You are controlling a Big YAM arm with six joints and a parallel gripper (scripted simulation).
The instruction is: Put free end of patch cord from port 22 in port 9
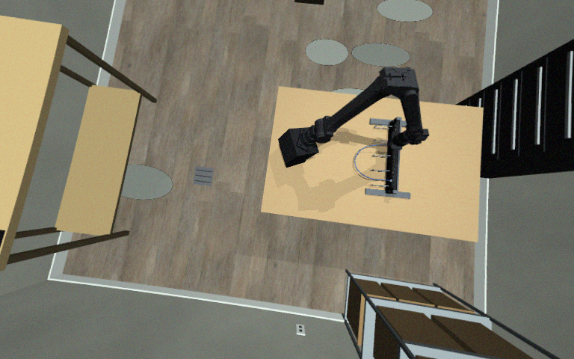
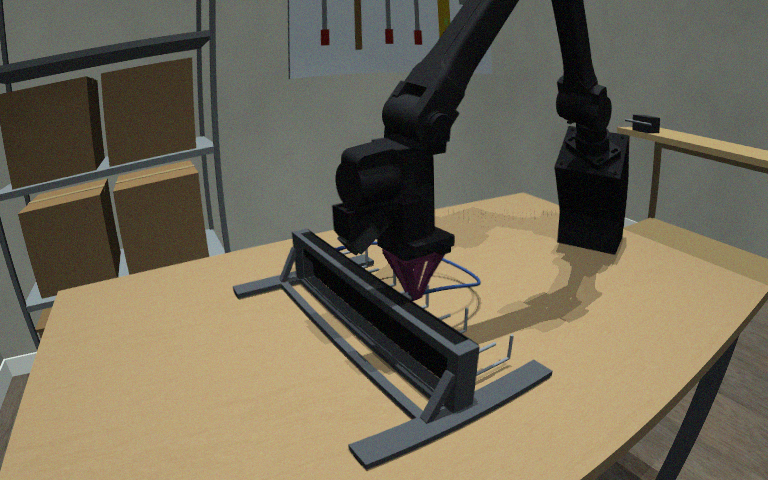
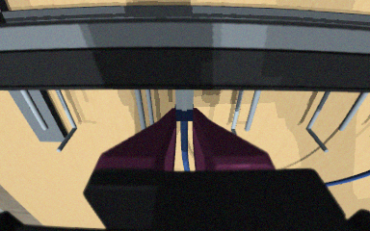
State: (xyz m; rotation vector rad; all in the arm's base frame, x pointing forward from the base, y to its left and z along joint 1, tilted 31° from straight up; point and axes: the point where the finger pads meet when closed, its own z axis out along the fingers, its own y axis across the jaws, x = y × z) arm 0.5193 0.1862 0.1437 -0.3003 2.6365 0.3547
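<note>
Now: the grey plug 20 mm ahead of my hand and 10 mm to the left of it.
</note>
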